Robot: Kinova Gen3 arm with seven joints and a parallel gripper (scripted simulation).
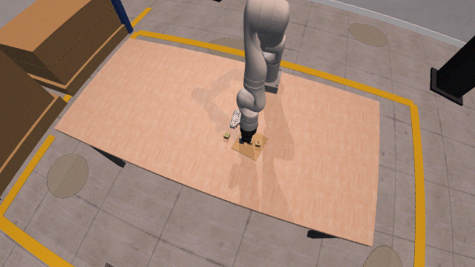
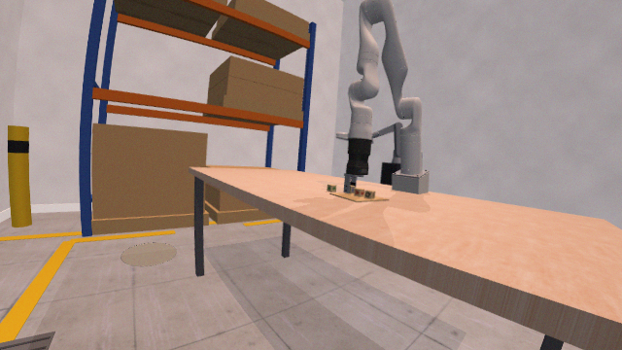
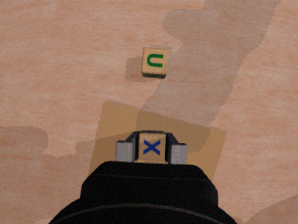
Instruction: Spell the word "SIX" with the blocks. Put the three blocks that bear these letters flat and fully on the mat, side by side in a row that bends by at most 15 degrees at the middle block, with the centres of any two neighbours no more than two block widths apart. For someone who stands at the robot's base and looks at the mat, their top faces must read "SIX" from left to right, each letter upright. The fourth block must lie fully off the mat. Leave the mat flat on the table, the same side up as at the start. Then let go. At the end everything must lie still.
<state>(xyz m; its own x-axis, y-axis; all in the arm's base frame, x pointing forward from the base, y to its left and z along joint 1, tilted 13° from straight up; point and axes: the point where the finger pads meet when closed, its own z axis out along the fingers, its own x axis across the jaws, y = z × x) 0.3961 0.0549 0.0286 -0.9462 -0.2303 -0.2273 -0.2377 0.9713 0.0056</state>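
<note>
Right now my hand is 10 mm past the block, 40 mm to the right of it and 10 mm above it. Round my hand: tan mat: 10 mm behind, 40 mm to the left, 20 mm below.
</note>
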